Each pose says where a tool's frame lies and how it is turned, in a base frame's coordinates. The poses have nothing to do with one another.
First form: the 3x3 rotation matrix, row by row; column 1 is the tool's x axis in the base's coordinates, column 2 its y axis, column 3 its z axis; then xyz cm. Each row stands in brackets.
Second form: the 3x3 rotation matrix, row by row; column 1 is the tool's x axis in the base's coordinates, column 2 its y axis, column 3 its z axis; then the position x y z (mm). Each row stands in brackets. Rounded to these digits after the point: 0 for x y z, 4 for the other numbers.
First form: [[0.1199 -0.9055 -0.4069], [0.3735 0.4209 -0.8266], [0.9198 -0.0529 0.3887]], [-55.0 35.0 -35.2]
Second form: [[0.1199 -0.9055 -0.4069], [0.3735 0.4209 -0.8266], [0.9198 -0.0529 0.3887]], [-550 350 -352]
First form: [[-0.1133 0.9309 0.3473], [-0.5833 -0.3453 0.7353], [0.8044 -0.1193 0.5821]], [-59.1 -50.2 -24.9]
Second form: [[-0.1133 0.9309 0.3473], [-0.5833 -0.3453 0.7353], [0.8044 -0.1193 0.5821]], [-591 -502 -249]
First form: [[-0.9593 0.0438 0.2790], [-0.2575 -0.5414 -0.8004], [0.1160 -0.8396 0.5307]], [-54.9 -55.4 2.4]
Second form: [[-0.9593 0.0438 0.2790], [-0.2575 -0.5414 -0.8004], [0.1160 -0.8396 0.5307]], [-549 -554 24]
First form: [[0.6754 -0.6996 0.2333], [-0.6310 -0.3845 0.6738], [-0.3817 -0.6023 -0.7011]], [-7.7 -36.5 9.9]
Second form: [[0.6754 -0.6996 0.2333], [-0.6310 -0.3845 0.6738], [-0.3817 -0.6023 -0.7011]], [-77 -365 99]
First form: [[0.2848 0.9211 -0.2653], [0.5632 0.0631 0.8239], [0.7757 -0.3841 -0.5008]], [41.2 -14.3 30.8]
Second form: [[0.2848 0.9211 -0.2653], [0.5632 0.0631 0.8239], [0.7757 -0.3841 -0.5008]], [412 -143 308]
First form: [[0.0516 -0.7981 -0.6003], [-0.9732 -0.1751 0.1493], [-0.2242 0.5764 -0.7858]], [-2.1 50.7 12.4]
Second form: [[0.0516 -0.7981 -0.6003], [-0.9732 -0.1751 0.1493], [-0.2242 0.5764 -0.7858]], [-21 507 124]
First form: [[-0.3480 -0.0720 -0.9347], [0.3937 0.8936 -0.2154], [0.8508 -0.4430 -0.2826]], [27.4 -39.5 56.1]
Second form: [[-0.3480 -0.0720 -0.9347], [0.3937 0.8936 -0.2154], [0.8508 -0.4430 -0.2826]], [274 -395 561]
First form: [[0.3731 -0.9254 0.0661], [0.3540 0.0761 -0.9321], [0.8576 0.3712 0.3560]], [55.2 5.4 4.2]
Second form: [[0.3731 -0.9254 0.0661], [0.3540 0.0761 -0.9321], [0.8576 0.3712 0.3560]], [552 54 42]
